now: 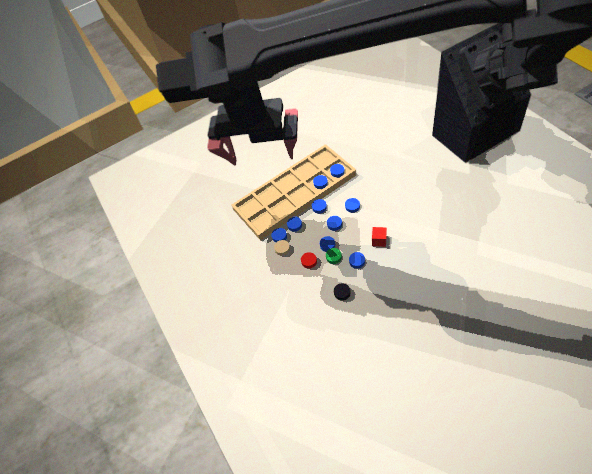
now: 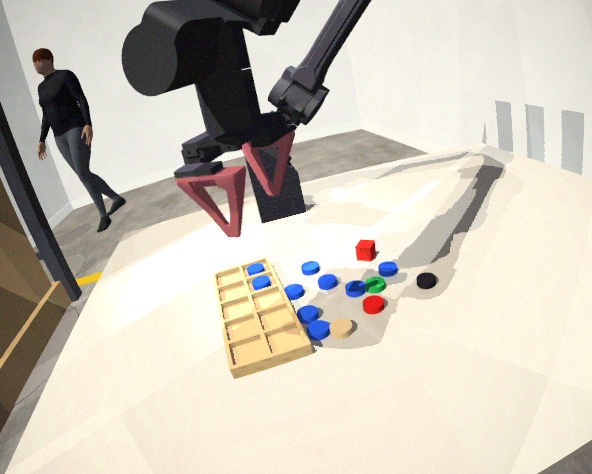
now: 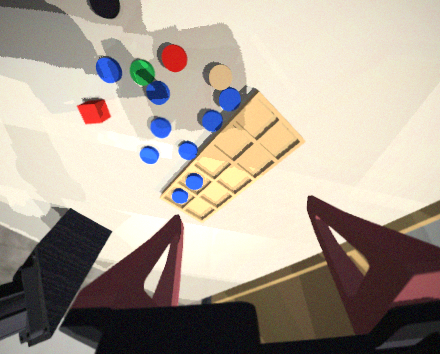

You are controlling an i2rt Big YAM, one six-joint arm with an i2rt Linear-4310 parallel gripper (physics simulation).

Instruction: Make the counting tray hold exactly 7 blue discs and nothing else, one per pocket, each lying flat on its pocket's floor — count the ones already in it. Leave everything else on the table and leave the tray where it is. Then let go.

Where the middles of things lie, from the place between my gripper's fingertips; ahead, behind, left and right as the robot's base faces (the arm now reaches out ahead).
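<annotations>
Relative to the wooden counting tray (image 2: 260, 329), my hand is 6 cm past it, 4 cm to the left of it and 16 cm above it.
</annotations>
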